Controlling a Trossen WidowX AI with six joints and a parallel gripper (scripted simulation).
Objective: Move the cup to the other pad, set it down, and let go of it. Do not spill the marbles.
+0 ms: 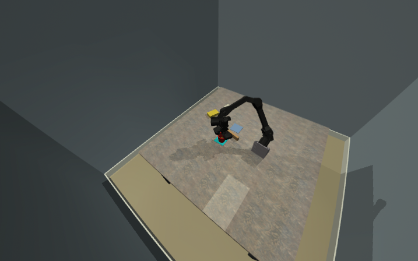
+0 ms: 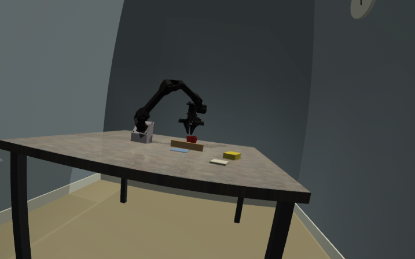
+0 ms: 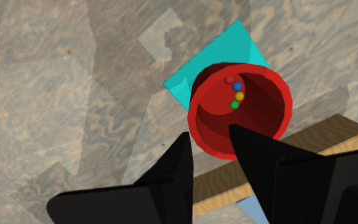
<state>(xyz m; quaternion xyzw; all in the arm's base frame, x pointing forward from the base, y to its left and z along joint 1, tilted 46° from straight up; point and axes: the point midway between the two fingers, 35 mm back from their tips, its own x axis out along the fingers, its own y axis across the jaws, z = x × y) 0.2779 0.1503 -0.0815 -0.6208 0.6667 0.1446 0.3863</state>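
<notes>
Right now the red cup is 5 cm below my gripper tip, 2 cm ahead of it and 1 cm to the right of it. From my gripper tip the other things lie so: cyan pad: 9 cm below, 3 cm ahead, 1 cm to the right; green marble: 7 cm below, 3 cm ahead, 2 cm to the right; yellow marble: 7 cm below, 4 cm ahead, 2 cm to the right.
</notes>
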